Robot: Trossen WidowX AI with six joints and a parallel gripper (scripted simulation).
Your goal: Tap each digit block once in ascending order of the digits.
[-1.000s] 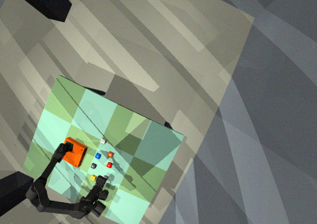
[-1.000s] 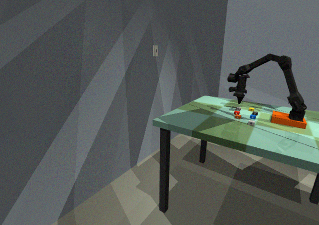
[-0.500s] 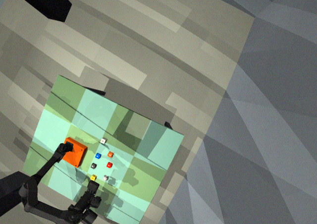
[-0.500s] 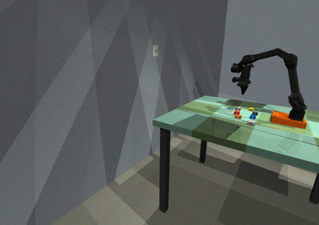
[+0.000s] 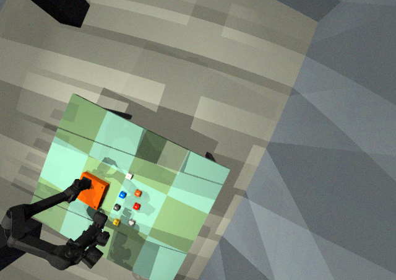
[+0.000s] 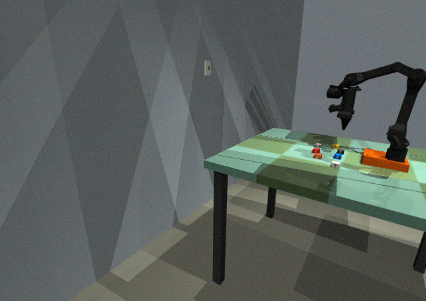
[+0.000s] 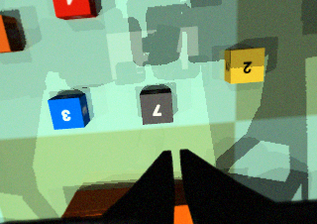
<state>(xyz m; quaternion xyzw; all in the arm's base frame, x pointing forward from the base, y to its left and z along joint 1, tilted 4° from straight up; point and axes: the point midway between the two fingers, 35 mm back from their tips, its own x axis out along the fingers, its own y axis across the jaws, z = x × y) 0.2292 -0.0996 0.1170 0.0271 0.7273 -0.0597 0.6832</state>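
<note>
The black block is 120 mm below my gripper tip and 10 mm to the left of it. Round my gripper tip: blue block 120 mm below, 100 mm to the left, 10 mm ahead; grey block 120 mm below, 110 mm ahead, 50 mm to the right; yellow block 120 mm below, 80 mm to the right, 20 mm ahead.
</note>
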